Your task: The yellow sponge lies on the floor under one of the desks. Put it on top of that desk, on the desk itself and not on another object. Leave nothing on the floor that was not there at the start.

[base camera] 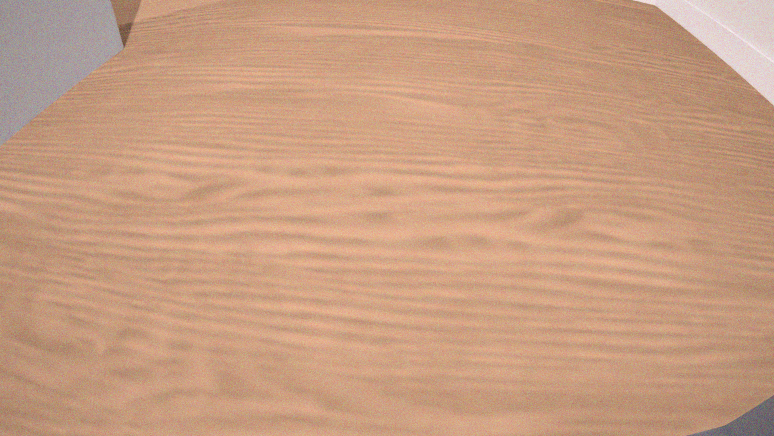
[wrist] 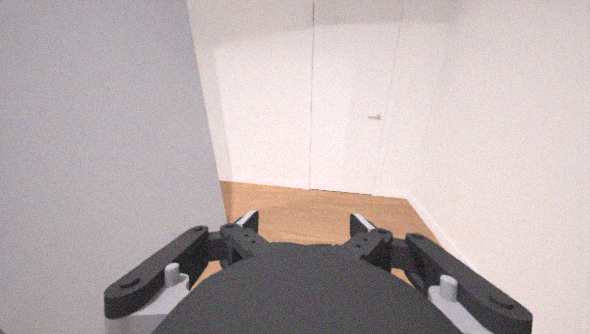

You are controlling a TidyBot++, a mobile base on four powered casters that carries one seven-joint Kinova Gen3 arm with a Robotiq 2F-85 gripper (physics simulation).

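Frame: origin at the arm's base, x right, y ahead, z up, level; millimetres.
Seen in the pictures: gripper, fingertip midpoint: point(wrist: 303, 222).
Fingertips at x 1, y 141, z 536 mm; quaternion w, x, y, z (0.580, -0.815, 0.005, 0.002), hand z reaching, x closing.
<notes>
A point is followed by its place in that frame.
My gripper point(wrist: 303, 222) @(x 1, y 141, z 536 mm) is open in the wrist view, with its two fingertips wide apart and no object between them. It faces forward along a passage, above the wooden floor point(wrist: 300, 212) @(x -17, y 1439, z -397 mm) point(base camera: 379, 270) @(x 9, y 392, z -397 mm). The yellow sponge does not show in the base camera view or the wrist view. No desk shows in either view.
A grey wall point(base camera: 48, 59) @(x -679, y 880, z -310 mm) point(wrist: 100, 110) @(x -730, y 600, z 634 mm) stands close on the left. A white wall point(base camera: 742, 27) @(x 1137, y 1154, z -279 mm) point(wrist: 510, 125) @(x 1097, y 936, z 536 mm) runs along the right. A white door point(wrist: 350, 100) @(x 498, y 1874, z 690 mm) with a small handle point(wrist: 374, 117) @(x 733, y 1782, z 524 mm) is at the far end of the passage.
</notes>
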